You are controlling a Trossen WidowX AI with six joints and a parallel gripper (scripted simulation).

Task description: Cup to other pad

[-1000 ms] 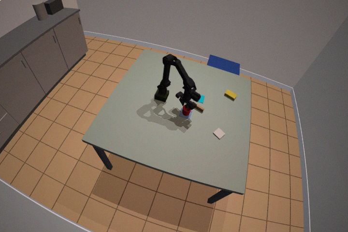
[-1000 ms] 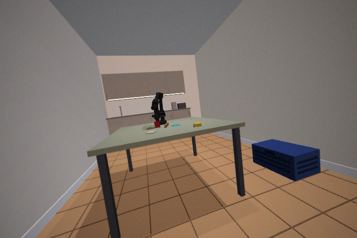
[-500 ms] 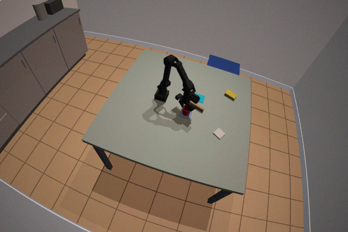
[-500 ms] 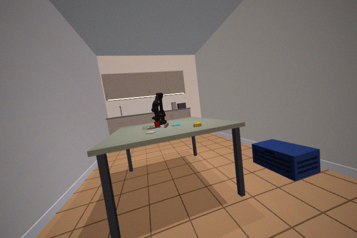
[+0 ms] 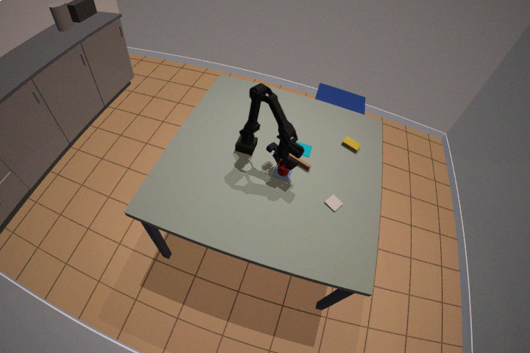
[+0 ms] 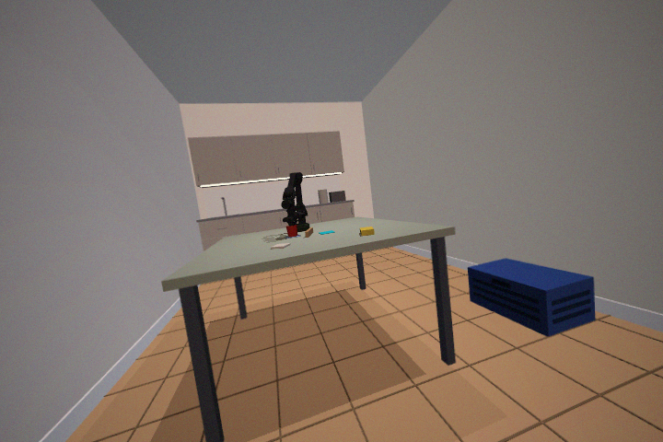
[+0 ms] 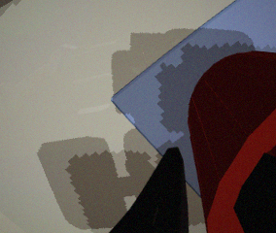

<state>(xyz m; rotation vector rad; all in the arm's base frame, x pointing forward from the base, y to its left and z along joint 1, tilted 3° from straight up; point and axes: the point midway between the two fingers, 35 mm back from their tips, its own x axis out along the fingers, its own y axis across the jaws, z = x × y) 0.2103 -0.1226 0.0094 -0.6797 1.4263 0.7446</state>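
The green marble is 20 mm ahead of my gripper tip, 20 mm to the right of it and 20 mm below it. The rest, counted from my gripper tip: red cup: 30 mm ahead, 20 mm to the right; then blue pad: 20 mm ahead, 20 mm to the right, 40 mm below; then wooden bar: 80 mm ahead, 80 mm to the left, 30 mm below.
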